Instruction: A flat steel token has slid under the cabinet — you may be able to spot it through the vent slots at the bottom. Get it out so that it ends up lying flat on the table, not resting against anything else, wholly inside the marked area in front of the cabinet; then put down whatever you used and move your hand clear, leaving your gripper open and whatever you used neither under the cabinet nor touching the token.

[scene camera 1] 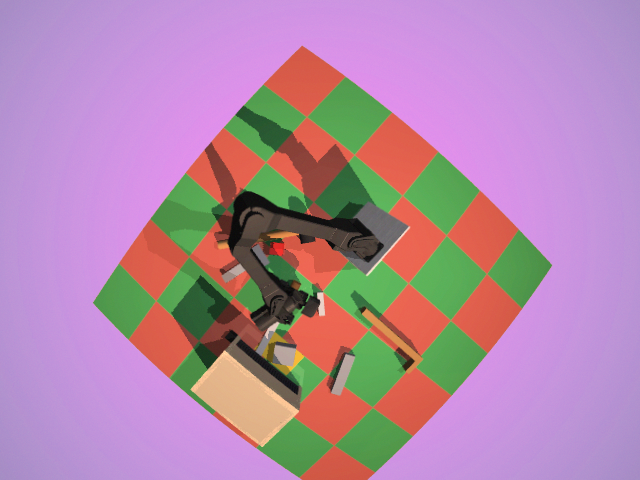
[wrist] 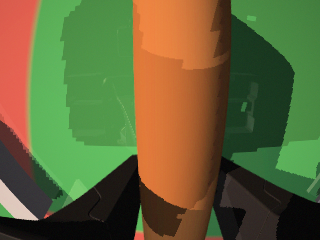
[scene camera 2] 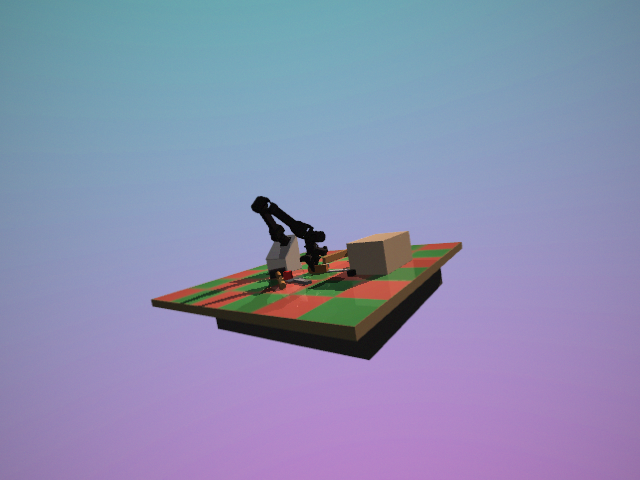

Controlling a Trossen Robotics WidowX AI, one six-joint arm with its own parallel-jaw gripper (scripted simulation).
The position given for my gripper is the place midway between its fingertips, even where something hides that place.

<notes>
My gripper [wrist: 174,163] carries a tool with orange handle [wrist: 181,63]. Further things: an orange l-shaped hook [scene camera 1: 415,359] and a tan cabinet [scene camera 1: 244,388].
The tan cabinet is seen too in scene camera 2 [scene camera 2: 380,254]. The wrist view misses the orange l-shaped hook: it is out of frame.
</notes>
